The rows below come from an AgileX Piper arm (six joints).
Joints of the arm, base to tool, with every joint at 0 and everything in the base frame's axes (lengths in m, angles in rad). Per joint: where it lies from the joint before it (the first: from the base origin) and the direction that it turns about. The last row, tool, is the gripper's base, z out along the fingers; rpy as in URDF.
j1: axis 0 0 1 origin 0 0 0.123
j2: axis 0 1 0 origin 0 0 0
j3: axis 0 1 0 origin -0.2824 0 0.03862
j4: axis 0.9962 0 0.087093 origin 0.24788 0 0.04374
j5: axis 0 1 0 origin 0 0 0
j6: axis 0.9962 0 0.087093 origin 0.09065 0 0.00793
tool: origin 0 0 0 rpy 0 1.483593 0
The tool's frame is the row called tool.
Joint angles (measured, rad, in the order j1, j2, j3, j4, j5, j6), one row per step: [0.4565 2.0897 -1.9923 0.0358 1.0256 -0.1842]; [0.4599 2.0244 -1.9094 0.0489 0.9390 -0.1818]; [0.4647 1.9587 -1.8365 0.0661 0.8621 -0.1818]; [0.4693 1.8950 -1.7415 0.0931 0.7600 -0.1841]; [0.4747 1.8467 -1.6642 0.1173 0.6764 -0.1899]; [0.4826 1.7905 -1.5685 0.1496 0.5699 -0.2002]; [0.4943 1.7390 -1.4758 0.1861 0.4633 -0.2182]
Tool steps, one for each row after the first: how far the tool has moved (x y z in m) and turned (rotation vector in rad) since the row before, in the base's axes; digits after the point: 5 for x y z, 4 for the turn. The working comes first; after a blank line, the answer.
Tool pose at each row, in the base's axes (x y z in m, rotation vector in rad; the steps are taken from these numbers as rounded here): [0.42149 0.21010 0.29027 -0.8101 2.4839 0.1434]; [0.41188 0.20802 0.30012 -0.7825 2.4215 0.1709]; [0.40087 0.20607 0.31205 -0.7566 2.3578 0.2022]; [0.38971 0.20415 0.31706 -0.7238 2.2952 0.2413]; [0.38034 0.20295 0.31916 -0.6999 2.2462 0.2715]; [0.36869 0.20143 0.31988 -0.6691 2.1862 0.3060]; [0.35667 0.20077 0.31910 -0.6433 2.1261 0.3371]

[-0.00961 -0.00208 0.00985 0.0432 -0.0554 -0.0025]; [-0.01101 -0.00195 0.01193 0.0463 -0.0547 -0.0002]; [-0.01116 -0.00192 0.00501 0.0541 -0.0518 -0.0031]; [-0.00937 -0.00120 0.00210 0.0421 -0.0398 -0.0011]; [-0.01165 -0.00152 0.00072 0.0511 -0.0488 -0.0031]; [-0.01202 -0.00066 -0.00078 0.0476 -0.0488 -0.0004]
